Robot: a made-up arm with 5 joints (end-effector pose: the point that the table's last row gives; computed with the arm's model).
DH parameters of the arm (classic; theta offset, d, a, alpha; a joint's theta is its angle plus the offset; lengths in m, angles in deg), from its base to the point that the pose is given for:
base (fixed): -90 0.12 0 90
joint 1: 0 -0.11 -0.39 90
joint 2: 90 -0.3 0.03 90
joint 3: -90 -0.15 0.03 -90
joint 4: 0 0.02 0.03 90
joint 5: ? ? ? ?
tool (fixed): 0 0.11 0 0
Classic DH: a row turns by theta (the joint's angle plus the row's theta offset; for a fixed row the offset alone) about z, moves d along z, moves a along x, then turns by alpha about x.
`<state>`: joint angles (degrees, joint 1 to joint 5).
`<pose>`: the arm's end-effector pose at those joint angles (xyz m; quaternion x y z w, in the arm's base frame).
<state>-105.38 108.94 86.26 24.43 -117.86</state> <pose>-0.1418 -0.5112 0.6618 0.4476 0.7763 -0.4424 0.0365</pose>
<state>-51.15 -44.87 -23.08 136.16 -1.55</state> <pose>-0.2145 0.1628 1.1468 -0.6703 -0.3766 0.1516 0.6212</pose>
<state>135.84 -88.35 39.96 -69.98 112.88</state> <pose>0.1847 -0.4302 -0.1519 -0.0150 -0.1962 0.1900 0.9619</pose>
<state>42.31 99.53 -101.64 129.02 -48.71</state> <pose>0.5363 0.0739 0.2029 -0.3271 0.8894 -0.1557 0.2790</pose>
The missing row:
joint 5: -90 0.48 0.08 -90
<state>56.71 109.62 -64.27 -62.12 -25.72</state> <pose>0.0627 0.4479 -0.4563 0.5829 -0.3248 -0.4988 0.5531</pose>
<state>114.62 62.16 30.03 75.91 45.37</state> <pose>0.1240 0.3520 -0.8944 0.9017 0.2650 0.0532 0.3374</pose>
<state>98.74 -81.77 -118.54 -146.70 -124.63</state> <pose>-0.5140 0.3001 -0.2332 0.4784 0.4826 -0.6542 0.3321</pose>
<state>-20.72 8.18 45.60 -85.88 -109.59</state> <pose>0.4693 0.4952 0.3313 0.2907 0.2589 0.6770 0.6246</pose>
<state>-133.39 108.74 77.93 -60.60 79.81</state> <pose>-0.1617 -0.2271 0.1850 -0.0732 -0.2286 -0.8853 0.3982</pose>
